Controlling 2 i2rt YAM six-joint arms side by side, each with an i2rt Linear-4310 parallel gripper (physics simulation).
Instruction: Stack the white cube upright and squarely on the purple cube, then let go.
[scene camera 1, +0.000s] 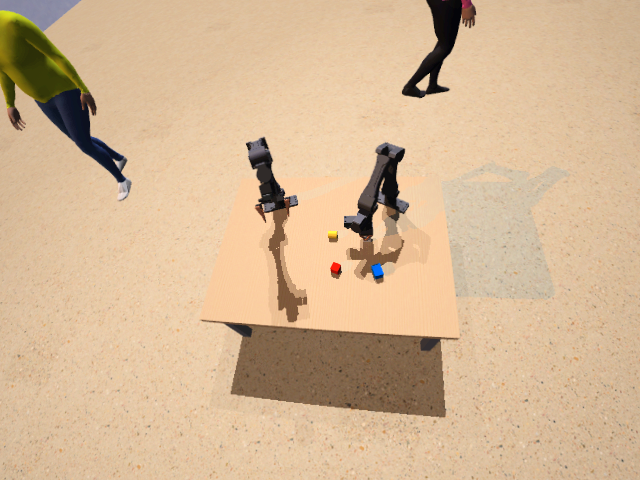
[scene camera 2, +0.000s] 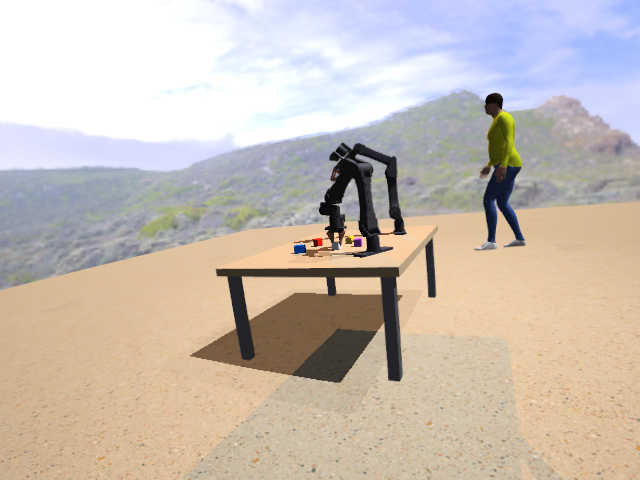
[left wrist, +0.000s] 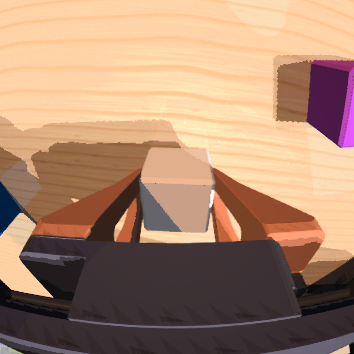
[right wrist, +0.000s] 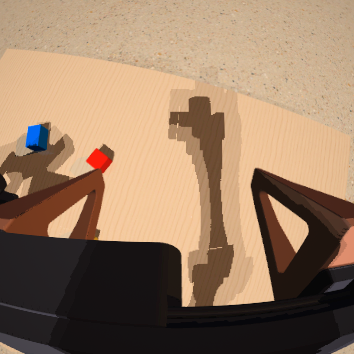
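Observation:
The white cube (scene camera 2: 336, 246) (left wrist: 176, 200) is between the fingers of my left gripper (scene camera 1: 367, 238) (left wrist: 176, 176), which is shut on it, with a finger against each side. The cube is upright and low at the table top; whether it touches the table is hard to tell. The purple cube (scene camera 2: 357, 242) (left wrist: 328, 100) stands apart from it, at the right of the left wrist view. Neither cube shows clearly in scene camera 1, where the left arm is in front. My right gripper (scene camera 1: 276, 217) (right wrist: 177, 176) is open and empty, raised above the table.
A red cube (scene camera 1: 336, 268) (scene camera 2: 317, 241) (right wrist: 99, 160), a blue block (scene camera 1: 377, 270) (scene camera 2: 299, 249) (right wrist: 36, 137) and a yellow piece (scene camera 1: 332, 234) (scene camera 2: 349, 239) rest on the wooden table (scene camera 1: 232, 304). The blue block is also at the left edge of the left wrist view.

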